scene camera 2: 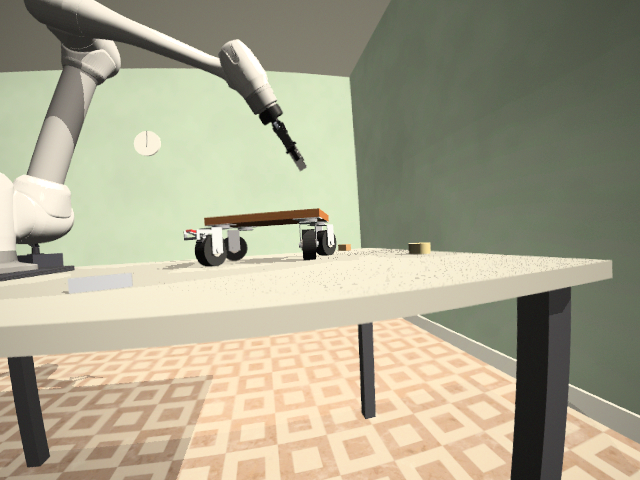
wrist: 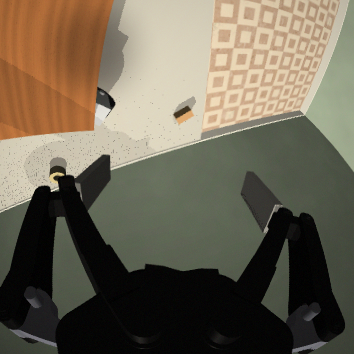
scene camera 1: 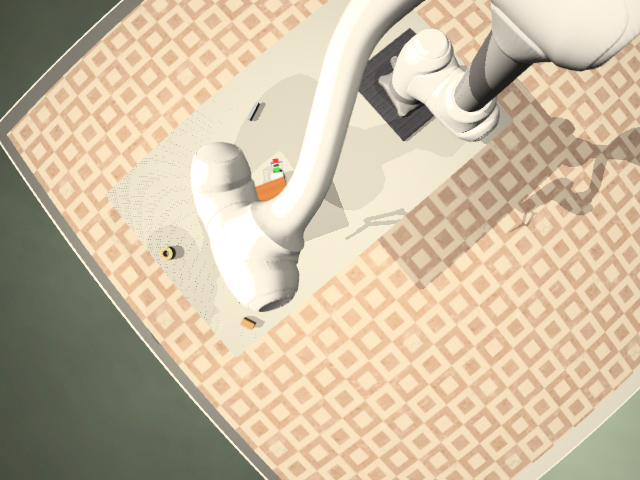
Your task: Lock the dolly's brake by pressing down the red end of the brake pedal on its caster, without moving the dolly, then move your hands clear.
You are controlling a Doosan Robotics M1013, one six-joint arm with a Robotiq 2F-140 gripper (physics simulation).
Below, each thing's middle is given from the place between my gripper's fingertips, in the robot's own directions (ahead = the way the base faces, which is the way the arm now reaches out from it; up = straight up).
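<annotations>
The grey bar (scene camera 2: 103, 282) is 540 mm to the right of my hand, 270 mm behind it and 300 mm below it. I also see the dolly (scene camera 2: 210, 250), which from my hand is 150 mm to the right, 90 mm behind and 250 mm below.
</annotations>
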